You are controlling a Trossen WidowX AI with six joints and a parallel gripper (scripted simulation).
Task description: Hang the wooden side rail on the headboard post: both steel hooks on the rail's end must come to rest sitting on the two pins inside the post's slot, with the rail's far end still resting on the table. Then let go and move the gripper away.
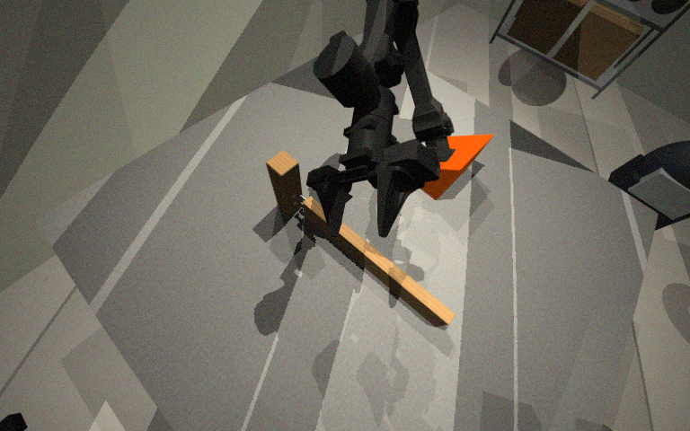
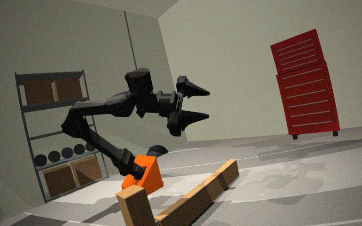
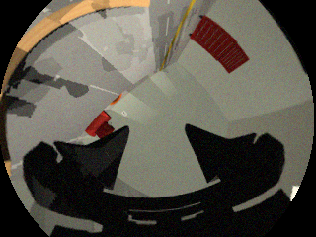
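Now: the wooden headboard post 24 cm to the right of my gripper tip, 24 cm below it and 9 cm behind it.
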